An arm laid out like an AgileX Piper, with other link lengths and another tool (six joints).
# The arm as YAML. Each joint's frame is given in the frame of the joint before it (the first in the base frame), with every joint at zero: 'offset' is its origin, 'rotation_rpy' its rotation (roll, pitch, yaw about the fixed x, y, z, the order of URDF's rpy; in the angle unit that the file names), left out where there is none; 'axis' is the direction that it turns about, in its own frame. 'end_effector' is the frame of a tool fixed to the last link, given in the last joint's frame.
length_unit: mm
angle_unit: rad
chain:
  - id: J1
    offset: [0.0, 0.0, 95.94]
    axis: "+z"
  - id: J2
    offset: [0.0, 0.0, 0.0]
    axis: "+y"
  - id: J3
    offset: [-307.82, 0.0, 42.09]
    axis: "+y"
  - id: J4
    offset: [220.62, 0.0, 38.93]
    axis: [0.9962, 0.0, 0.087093]
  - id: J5
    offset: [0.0, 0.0, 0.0]
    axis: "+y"
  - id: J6
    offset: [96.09, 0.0, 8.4]
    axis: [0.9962, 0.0, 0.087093]
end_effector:
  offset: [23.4, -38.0, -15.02]
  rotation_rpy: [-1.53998, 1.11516, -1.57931]
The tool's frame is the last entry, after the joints.
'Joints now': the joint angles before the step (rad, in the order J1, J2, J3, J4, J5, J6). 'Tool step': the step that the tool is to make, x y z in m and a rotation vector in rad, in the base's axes. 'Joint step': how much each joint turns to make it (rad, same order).
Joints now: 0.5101, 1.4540, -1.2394, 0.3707, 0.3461, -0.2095
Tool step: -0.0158, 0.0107, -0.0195, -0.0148, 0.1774, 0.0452
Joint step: 0.0291, 0.0135, 0.0000, 0.0071, 0.1469, 0.0723
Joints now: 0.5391, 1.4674, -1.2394, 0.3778, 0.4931, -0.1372
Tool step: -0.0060, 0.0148, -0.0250, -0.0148, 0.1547, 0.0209
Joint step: 0.0309, 0.0541, 0.0000, 0.0178, 0.0795, 0.0601
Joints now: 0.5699, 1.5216, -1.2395, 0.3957, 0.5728, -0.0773
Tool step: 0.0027, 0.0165, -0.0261, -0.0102, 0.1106, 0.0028
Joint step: 0.0254, 0.0777, -0.0050, 0.0269, 0.0193, 0.0349
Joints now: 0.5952, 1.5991, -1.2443, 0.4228, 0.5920, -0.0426
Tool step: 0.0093, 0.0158, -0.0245, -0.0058, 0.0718, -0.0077
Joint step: 0.0150, 0.0882, -0.0195, 0.0301, -0.0103, 0.0131
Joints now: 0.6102, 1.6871, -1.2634, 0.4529, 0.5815, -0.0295
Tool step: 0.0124, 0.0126, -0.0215, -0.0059, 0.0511, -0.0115
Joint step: 0.0034, 0.0865, -0.0342, 0.0259, -0.0086, 0.0027
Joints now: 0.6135, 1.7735, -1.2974, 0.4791, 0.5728, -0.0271
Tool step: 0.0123, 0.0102, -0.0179, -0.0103, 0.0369, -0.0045
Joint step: 0.0000, 0.0778, -0.0438, 0.0133, 0.0023, 0.0003
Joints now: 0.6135, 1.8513, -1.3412, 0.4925, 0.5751, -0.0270
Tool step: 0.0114, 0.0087, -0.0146, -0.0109, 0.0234, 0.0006
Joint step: 0.0000, 0.0675, -0.0469, 0.0037, 0.0054, 0.0002
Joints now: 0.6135, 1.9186, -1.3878, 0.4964, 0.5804, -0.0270
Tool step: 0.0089, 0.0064, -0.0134, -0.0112, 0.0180, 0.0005
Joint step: -0.0001, 0.0554, -0.0360, 0.0010, 0.0020, -0.0003
